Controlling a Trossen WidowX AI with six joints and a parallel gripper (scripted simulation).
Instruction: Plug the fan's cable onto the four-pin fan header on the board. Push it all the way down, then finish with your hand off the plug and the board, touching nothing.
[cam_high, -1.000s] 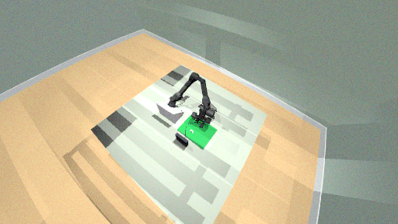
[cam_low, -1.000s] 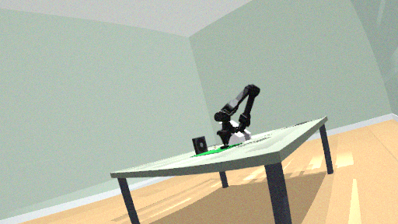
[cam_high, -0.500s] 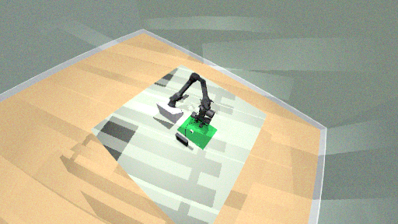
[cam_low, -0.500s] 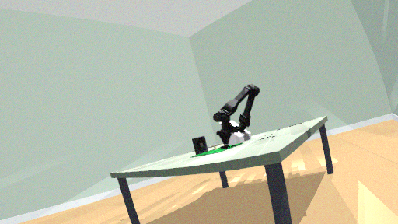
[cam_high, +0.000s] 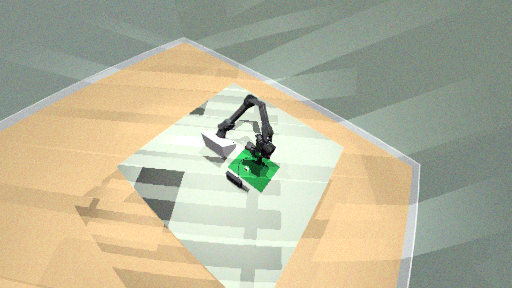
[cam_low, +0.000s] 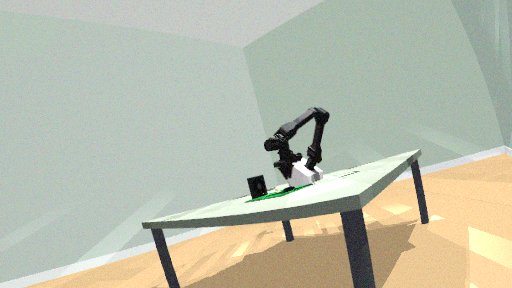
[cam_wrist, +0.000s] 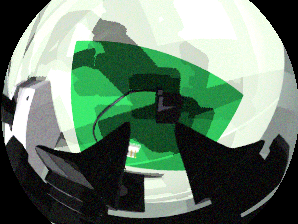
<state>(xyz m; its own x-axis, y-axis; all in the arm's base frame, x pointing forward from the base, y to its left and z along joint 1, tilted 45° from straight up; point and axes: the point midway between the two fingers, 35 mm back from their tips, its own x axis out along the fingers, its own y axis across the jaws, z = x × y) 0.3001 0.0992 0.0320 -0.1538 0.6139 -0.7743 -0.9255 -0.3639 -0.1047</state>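
Now: the dark fan plug 50 mm below my gripper tip and 20 mm ahead of it. From my gripper tip the other things lie so: green board: 80 mm below, 50 mm to the right, 30 mm ahead; then black fan: 230 mm to the right, 10 mm ahead.
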